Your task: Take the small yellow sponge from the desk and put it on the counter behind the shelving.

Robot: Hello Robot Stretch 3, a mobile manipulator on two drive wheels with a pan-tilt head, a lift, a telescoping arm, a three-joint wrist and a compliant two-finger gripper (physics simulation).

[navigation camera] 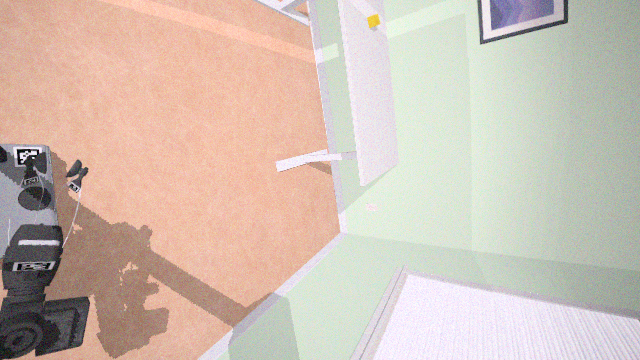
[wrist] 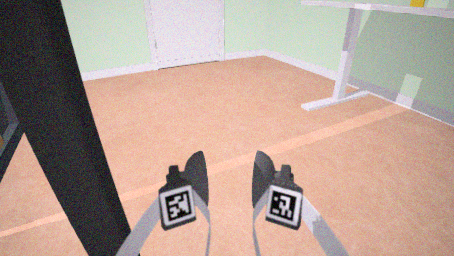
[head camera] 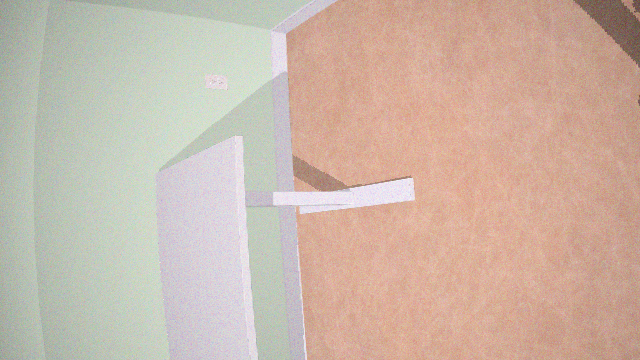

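The small yellow sponge sits on the white desk along the green wall. In the wrist view the sponge is cut off by the top edge. The sponge does not show in the head camera view, where part of the desk top is visible. My gripper is open, with floor showing between its fingers, and is well apart from the desk. The counter does not show in these views.
Part of a dark grey frame, like shelving, shows at the left edge of the wrist view, beside my black mast. The desk's white foot reaches over the floor. A white door is farther back.
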